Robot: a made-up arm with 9 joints. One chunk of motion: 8 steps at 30 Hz.
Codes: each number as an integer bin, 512 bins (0 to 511) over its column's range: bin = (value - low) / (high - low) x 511, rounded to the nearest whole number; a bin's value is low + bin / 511 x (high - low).
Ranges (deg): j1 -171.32..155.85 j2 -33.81..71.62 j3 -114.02..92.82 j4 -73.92..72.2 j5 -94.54..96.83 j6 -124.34..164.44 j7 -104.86..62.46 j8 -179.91..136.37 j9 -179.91..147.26
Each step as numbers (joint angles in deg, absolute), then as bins.
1 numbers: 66.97 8.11 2.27 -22.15 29.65 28.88 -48.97 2.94 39.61
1 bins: 372 203 287 181 332 271 171 295 343
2 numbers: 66.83 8.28 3.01 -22.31 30.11 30.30 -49.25 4.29 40.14
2 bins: 372 204 289 180 333 274 170 298 344
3 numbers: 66.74 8.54 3.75 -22.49 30.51 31.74 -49.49 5.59 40.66
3 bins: 372 205 291 180 334 276 169 300 345
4 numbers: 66.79 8.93 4.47 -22.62 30.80 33.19 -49.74 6.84 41.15
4 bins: 372 207 293 179 335 279 168 302 345
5 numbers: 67.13 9.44 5.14 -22.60 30.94 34.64 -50.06 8.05 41.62
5 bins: 372 210 294 179 335 281 167 304 346
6 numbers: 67.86 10.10 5.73 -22.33 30.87 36.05 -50.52 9.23 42.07
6 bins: 374 213 296 180 335 284 166 306 347
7 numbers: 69.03 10.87 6.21 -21.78 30.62 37.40 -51.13 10.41 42.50
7 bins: 375 217 297 182 334 286 164 307 347
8 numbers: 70.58 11.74 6.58 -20.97 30.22 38.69 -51.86 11.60 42.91
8 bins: 378 221 298 185 333 288 162 309 348
